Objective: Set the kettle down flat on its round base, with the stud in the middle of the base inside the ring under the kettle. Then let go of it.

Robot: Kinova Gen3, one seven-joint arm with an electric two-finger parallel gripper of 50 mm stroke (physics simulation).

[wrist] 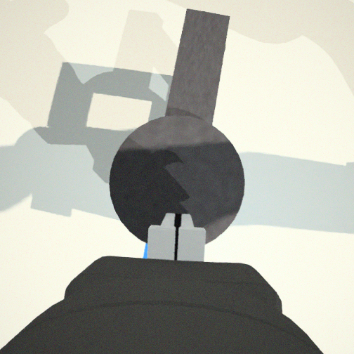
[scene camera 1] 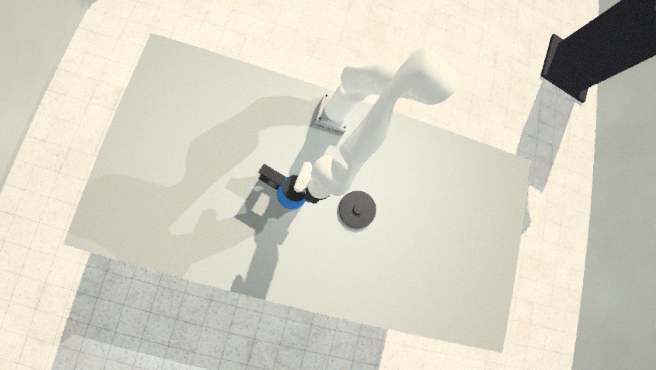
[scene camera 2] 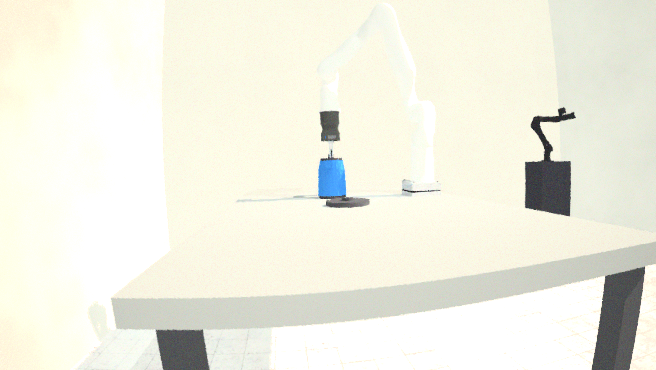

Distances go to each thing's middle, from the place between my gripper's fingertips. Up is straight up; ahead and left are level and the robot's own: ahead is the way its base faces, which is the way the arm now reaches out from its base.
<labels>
I see my gripper 1 cm short of the blue kettle (scene camera 2: 331, 175), 6 cm to the left of it and 8 cm above it. Round my hand: round dark base (scene camera 1: 357, 209) 6 cm behind, 23 cm to the left, 15 cm below.
</labels>
